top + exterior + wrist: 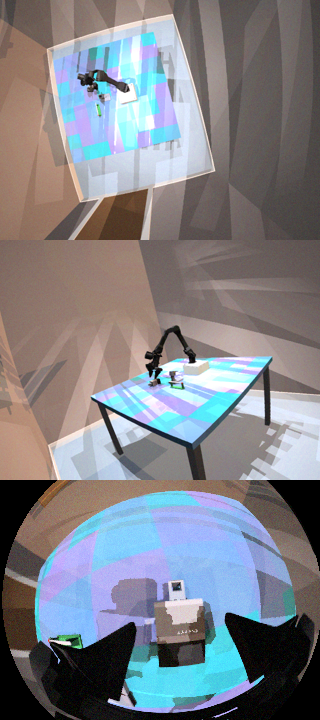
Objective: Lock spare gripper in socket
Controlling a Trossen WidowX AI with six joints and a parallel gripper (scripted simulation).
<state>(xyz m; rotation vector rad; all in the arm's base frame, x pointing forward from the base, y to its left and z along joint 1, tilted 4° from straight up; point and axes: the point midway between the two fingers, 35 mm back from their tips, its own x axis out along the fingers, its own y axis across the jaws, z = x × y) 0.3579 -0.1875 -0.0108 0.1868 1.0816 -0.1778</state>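
My gripper tip is 40 mm above the spare gripper. From my gripper tip the other things lie so: green mount (280 mm to the left, 40 mm below, 20 mm ahead); then grey mount (170 mm to the left, 100 mm behind, 20 mm below).
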